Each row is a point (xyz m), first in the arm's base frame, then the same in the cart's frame.
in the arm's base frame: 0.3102 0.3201 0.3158
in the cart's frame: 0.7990 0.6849 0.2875
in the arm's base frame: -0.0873 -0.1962 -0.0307
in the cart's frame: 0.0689 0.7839 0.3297
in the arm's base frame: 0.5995 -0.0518 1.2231
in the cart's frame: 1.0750 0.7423 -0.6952
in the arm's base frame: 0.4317 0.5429 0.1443
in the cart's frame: 0.9622 0.7296 0.5428
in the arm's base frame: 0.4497 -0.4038 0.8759
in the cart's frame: 0.6140 0.9456 -0.5814
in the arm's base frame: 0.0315 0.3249 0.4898
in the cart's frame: 0.6877 0.4019 0.1629
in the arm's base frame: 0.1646 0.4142 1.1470
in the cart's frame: 1.0781 0.2002 -0.3514
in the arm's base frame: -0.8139 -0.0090 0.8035
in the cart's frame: 0.0372 -0.1927 -0.2217
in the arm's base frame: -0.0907 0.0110 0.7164
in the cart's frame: 0.4837 0.3821 -0.1876
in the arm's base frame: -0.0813 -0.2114 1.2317
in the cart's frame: 0.5333 0.3025 -0.7410
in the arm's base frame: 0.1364 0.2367 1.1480
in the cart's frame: 0.9417 0.2699 -0.4454
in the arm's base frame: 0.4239 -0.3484 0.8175
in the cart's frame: 0.6126 0.9202 -0.5008
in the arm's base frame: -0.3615 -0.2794 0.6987
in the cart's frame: 0.1087 0.3326 -0.3097
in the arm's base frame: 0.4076 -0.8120 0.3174
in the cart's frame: 0.1059 1.3426 -0.3273
